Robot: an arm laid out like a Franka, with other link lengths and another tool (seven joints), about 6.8 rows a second.
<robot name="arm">
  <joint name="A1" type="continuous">
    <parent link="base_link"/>
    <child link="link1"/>
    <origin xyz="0 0 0.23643"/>
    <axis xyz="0 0 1"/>
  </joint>
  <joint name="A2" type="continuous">
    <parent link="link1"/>
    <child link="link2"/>
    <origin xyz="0 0 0"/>
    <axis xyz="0 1 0"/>
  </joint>
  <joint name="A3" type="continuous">
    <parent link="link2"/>
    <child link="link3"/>
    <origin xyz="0 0 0.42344"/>
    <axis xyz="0 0 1"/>
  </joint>
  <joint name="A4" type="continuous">
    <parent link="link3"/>
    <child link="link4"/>
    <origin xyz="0.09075 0 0"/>
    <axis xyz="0 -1 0"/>
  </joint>
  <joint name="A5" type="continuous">
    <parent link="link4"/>
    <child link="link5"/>
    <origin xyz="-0.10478 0 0.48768"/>
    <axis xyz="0 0 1"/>
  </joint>
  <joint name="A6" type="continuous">
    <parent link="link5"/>
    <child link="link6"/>
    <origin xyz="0 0 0"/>
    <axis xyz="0 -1 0"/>
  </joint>
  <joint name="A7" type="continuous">
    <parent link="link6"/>
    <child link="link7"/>
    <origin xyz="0.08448 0 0"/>
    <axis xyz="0 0 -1"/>
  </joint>
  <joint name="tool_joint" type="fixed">
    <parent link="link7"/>
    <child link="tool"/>
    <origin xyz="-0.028 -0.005 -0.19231" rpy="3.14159 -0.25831 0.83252"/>
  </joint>
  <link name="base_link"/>
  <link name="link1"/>
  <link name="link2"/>
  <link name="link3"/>
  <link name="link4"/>
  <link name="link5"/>
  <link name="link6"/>
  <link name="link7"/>
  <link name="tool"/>
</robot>
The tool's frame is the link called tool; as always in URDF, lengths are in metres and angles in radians. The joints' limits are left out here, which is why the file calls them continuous.
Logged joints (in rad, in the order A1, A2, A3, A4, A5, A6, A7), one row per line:
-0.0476 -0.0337 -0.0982 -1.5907 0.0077 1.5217 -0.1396
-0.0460 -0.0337 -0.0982 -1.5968 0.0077 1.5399 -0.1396
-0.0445 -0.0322 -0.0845 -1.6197 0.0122 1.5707 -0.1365
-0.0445 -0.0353 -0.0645 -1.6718 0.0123 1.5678 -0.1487
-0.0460 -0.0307 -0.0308 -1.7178 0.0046 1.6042 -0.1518
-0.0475 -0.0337 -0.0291 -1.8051 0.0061 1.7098 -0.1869
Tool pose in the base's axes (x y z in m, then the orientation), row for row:
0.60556 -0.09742 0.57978 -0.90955 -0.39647 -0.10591 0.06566
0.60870 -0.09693 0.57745 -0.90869 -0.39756 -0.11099 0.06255
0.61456 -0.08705 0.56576 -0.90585 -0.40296 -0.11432 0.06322
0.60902 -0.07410 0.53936 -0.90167 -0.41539 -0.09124 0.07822
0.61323 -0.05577 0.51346 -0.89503 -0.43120 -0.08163 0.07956
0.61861 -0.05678 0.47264 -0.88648 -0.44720 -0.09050 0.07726
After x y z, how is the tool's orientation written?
As a quaternion, x y z w.
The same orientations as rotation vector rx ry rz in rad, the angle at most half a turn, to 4 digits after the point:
-2.7438 -1.1960 -0.3195
-2.7464 -1.2016 -0.3354
-2.7367 -1.2174 -0.3454
-2.6997 -1.2437 -0.2732
-2.6777 -1.2901 -0.2442
-2.6558 -1.3398 -0.2711

